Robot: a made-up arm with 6 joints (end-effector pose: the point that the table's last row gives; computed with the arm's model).
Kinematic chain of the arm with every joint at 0, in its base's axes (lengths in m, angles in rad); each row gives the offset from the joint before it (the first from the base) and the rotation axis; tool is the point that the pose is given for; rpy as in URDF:
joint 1: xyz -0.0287 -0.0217 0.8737 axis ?
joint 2: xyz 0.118 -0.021 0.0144 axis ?
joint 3: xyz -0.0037 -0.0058 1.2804 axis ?
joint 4: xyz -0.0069 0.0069 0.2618 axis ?
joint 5: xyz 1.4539 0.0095 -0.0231 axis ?
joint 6: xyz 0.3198 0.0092 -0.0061 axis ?
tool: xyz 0.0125 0.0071 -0.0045 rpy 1.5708 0 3.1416
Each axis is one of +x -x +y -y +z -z.
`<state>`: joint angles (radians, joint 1 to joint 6).
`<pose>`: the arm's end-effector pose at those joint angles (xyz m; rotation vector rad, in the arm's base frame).
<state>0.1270 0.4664 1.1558 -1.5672 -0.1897 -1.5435</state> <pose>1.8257 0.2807 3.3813 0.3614 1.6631 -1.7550</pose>
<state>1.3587 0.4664 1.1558 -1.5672 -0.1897 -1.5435</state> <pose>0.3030 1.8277 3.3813 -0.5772 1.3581 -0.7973</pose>
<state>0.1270 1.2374 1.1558 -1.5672 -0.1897 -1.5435</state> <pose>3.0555 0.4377 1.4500 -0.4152 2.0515 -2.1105</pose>
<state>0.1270 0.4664 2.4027 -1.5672 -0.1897 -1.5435</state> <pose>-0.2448 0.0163 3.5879 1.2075 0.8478 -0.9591</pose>
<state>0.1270 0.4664 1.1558 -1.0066 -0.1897 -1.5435</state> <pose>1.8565 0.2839 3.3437 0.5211 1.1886 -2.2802</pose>
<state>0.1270 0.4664 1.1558 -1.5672 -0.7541 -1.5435</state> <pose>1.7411 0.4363 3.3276 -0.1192 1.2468 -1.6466</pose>
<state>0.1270 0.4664 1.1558 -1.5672 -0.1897 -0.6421</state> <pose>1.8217 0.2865 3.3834 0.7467 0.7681 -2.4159</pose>
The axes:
joint 1: +z
joint 2: +y
joint 3: -y
joint 4: -x
joint 5: -y
joint 6: -x

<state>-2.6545 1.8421 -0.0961 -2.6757 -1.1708 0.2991</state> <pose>-1.1474 -0.7371 -1.1171 -0.9157 -1.2095 0.3232</pose>
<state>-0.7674 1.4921 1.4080 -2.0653 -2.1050 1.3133</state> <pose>2.0731 -1.7182 1.3040 1.4405 -1.0748 -1.7089</pose>
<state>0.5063 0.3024 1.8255 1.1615 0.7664 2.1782</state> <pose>0.1041 0.2446 3.8183 0.7814 0.5959 -0.8696</pose>
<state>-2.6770 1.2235 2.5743 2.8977 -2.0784 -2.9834</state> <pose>-1.0173 -0.3968 2.7042 -0.8973 1.5503 -2.1445</pose>
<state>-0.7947 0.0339 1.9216 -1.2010 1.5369 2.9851</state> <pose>-0.7095 0.2379 3.4366 1.1178 0.1603 0.4138</pose>
